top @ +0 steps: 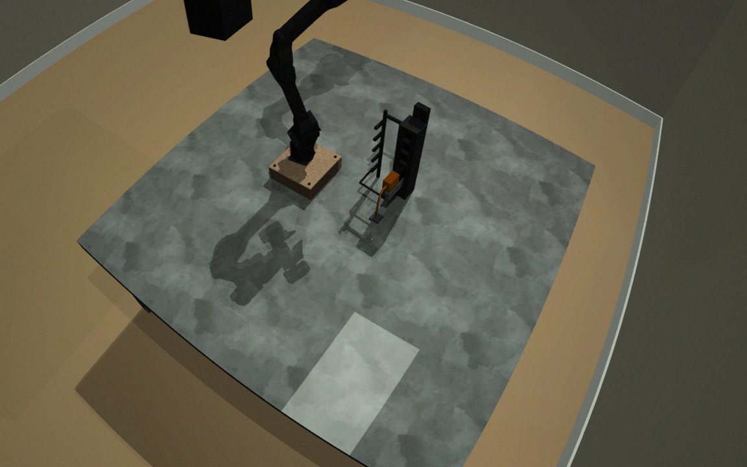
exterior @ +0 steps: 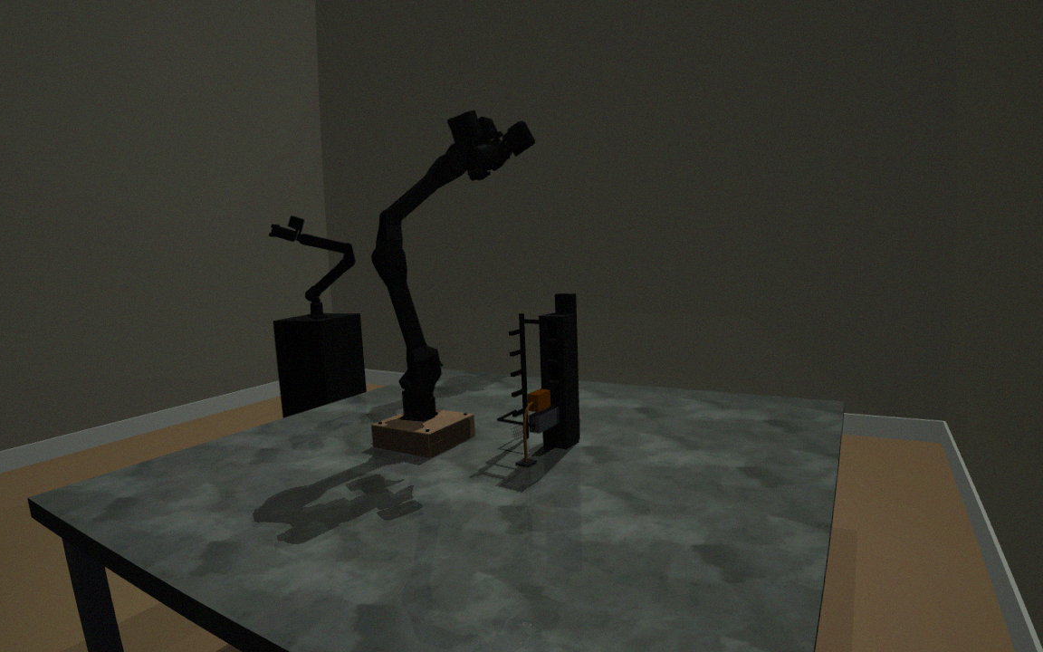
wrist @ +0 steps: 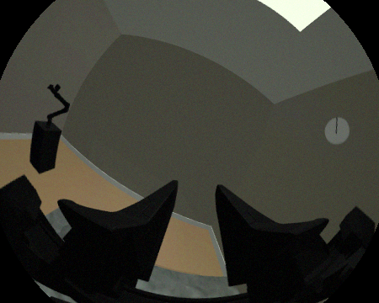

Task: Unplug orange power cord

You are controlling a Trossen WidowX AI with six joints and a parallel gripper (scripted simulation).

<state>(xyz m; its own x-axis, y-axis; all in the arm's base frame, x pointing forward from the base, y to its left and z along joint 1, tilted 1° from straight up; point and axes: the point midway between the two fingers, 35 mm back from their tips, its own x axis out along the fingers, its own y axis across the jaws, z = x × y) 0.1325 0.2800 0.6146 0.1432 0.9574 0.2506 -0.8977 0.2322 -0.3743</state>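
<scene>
The orange plug lies 550 mm below my gripper tip, 330 mm to the right of it and 170 mm ahead of it.
</scene>
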